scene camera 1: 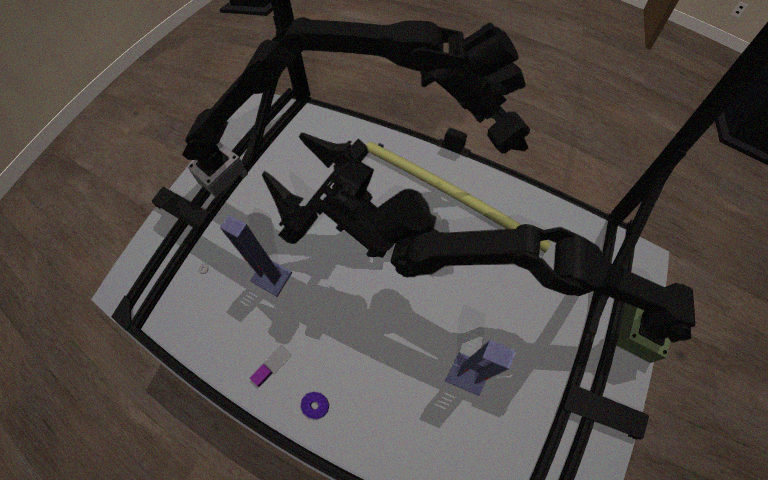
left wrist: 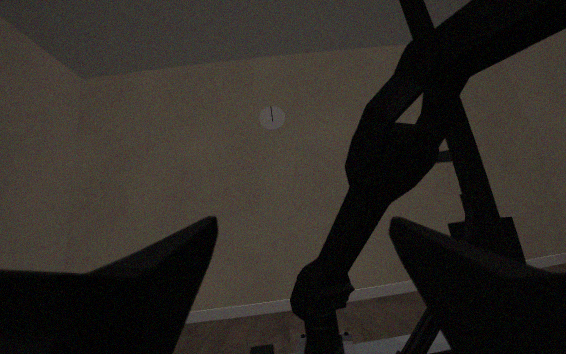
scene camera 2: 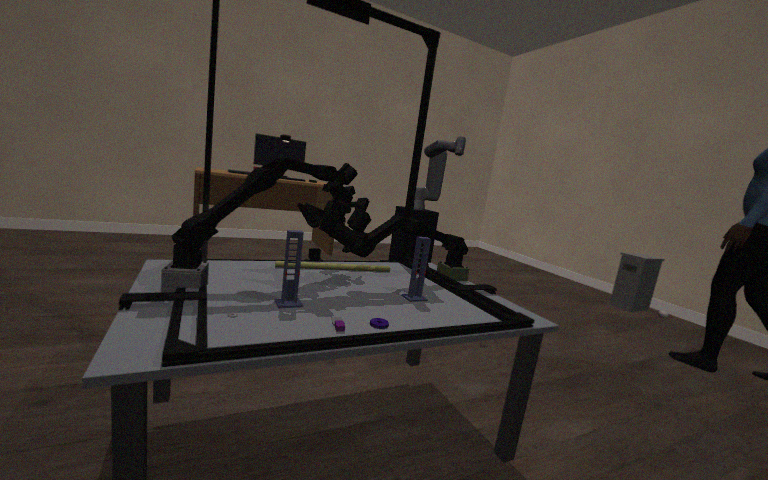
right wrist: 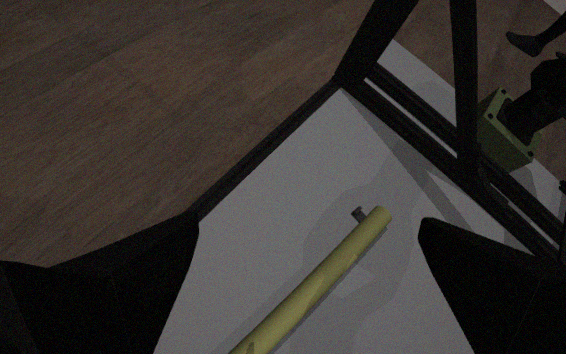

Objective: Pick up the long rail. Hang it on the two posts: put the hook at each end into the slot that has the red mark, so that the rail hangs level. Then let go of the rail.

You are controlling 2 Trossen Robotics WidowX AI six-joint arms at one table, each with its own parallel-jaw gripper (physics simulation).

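Frame: origin at the left arm's base, x ahead, y left, z up, level; metres.
Seen in the pictures: left gripper, fingertip midpoint: [scene camera 1: 282, 152] [left wrist: 304, 225] [scene camera 2: 301, 204]; right gripper, fingertip midpoint: [right wrist: 310, 226]; left arm's base, origin of the base link: [scene camera 1: 653, 326] [scene camera 2: 453, 265] [right wrist: 516, 121]; right arm's base, origin of the base link: [scene camera 1: 212, 161] [left wrist: 324, 347] [scene camera 2: 186, 265].
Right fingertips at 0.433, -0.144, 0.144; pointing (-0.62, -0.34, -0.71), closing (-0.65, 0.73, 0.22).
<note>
Offsets run from my right fingertips to a thing's top centre, as dx, dy, dz.
The long yellow rail {+0.074, +0.043, -0.176} [scene camera 1: 441, 182] [scene camera 2: 334, 266] [right wrist: 310, 292] lies on the table along its far side; a small dark hook sticks out near its end in the right wrist view. Two blue-grey slotted posts stand upright: one post {+0.311, +0.407, +0.014} [scene camera 1: 252, 249] [scene camera 2: 292, 263] at the left, the other post {-0.119, +0.381, +0.014} [scene camera 1: 492, 362] [scene camera 2: 418, 266] at the right, each with red marks low on it. My left gripper [scene camera 1: 283, 155] [left wrist: 304, 225] is open and empty, raised above the table beyond the left post. My right gripper [scene camera 1: 509, 135] [right wrist: 310, 226] is open and empty, high above the rail's right part.
A purple ring {+0.093, +0.572, -0.193} [scene camera 1: 305, 405] [scene camera 2: 373, 323] and a magenta block {+0.205, +0.557, -0.185} [scene camera 1: 261, 375] [scene camera 2: 339, 326] lie near the front edge. A tiny pale ring lies left of the left post. Black frame bars border the table. The left arm crosses over the rail's right end in scene camera 1.
</note>
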